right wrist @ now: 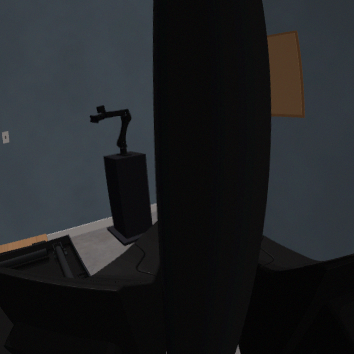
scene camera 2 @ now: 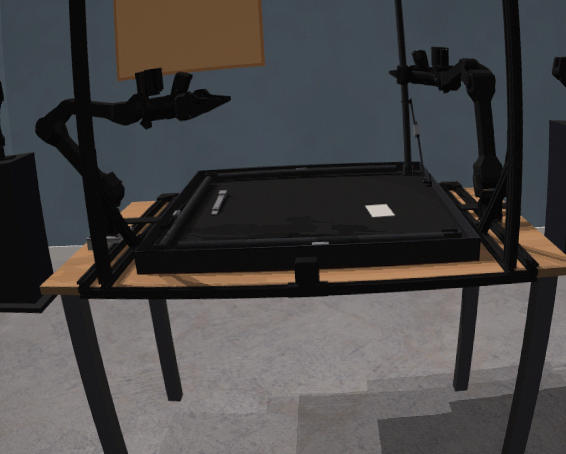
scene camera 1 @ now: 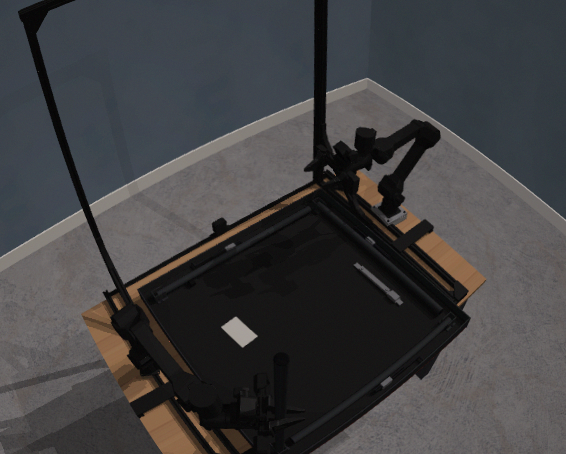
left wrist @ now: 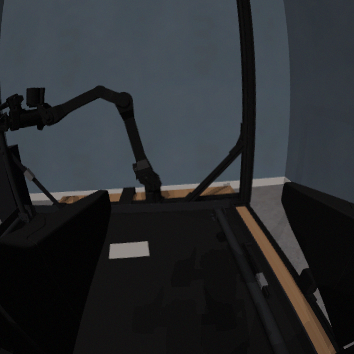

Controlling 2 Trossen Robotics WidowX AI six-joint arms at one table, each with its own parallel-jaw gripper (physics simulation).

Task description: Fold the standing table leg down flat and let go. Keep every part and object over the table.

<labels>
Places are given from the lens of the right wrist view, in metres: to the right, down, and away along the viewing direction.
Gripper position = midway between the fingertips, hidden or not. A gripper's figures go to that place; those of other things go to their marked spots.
my right gripper (right wrist: 192, 218): 0.01, 0.02, 0.10
table leg (right wrist: 211, 93): 0.01, -0.01, 0.03
</labels>
